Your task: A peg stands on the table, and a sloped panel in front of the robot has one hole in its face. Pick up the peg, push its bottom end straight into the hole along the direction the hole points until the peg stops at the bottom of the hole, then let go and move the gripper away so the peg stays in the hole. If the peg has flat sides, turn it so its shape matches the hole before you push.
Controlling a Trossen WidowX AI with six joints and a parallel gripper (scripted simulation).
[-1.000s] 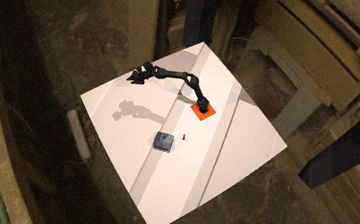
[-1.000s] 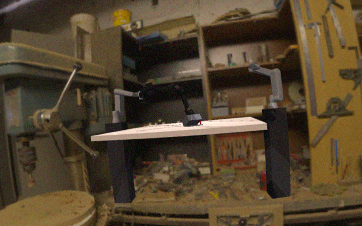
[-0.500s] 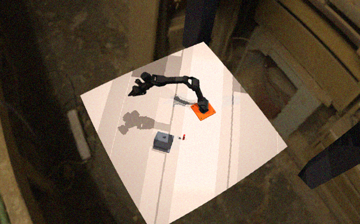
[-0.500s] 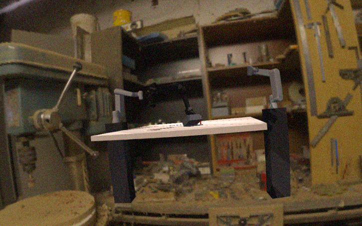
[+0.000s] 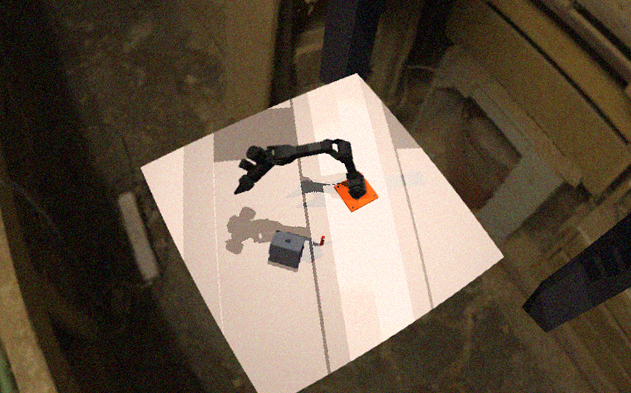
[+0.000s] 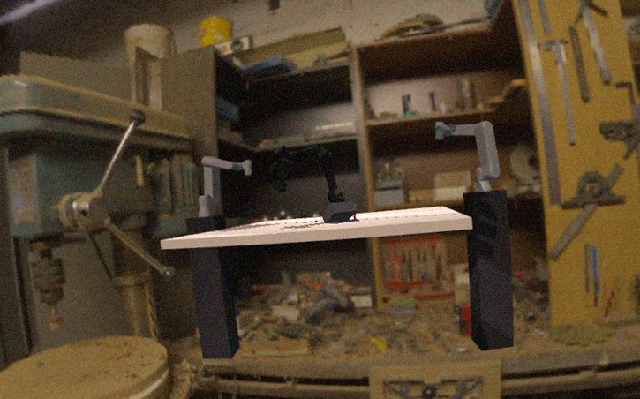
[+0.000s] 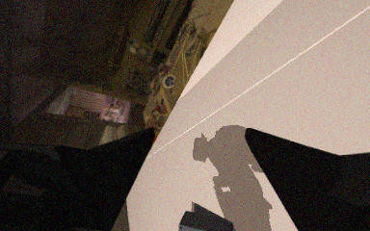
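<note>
My gripper tip is now 350 mm to the right of the red peg, 180 mm past it and 150 mm above it. From my gripper tip the other things lie so: grey sloped panel (270 mm to the left, 160 mm below, 50 mm behind).
</note>
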